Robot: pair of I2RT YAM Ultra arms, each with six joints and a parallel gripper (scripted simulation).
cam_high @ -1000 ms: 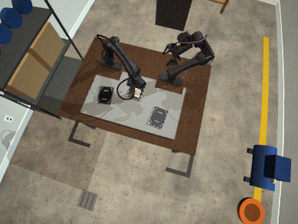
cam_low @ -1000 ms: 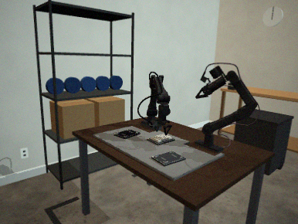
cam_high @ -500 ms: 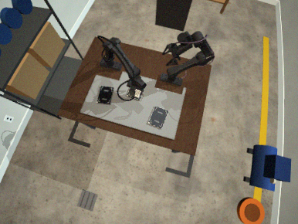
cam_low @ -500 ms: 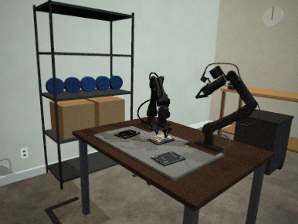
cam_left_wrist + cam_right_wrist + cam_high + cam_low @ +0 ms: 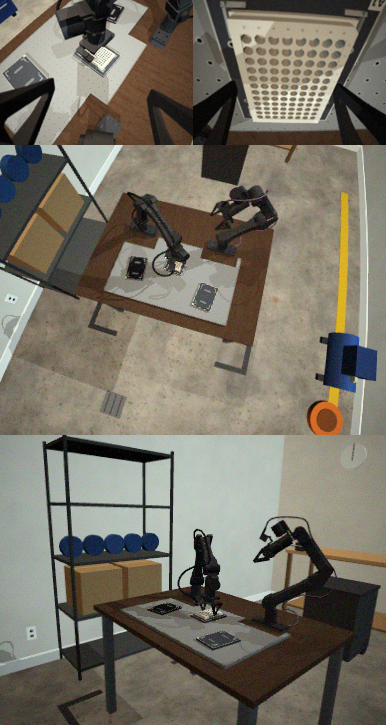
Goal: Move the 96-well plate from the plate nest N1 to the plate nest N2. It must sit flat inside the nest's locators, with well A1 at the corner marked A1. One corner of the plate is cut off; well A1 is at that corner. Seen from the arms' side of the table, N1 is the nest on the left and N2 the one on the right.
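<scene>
The 96-well plate is 10 mm below my right hand.
</scene>
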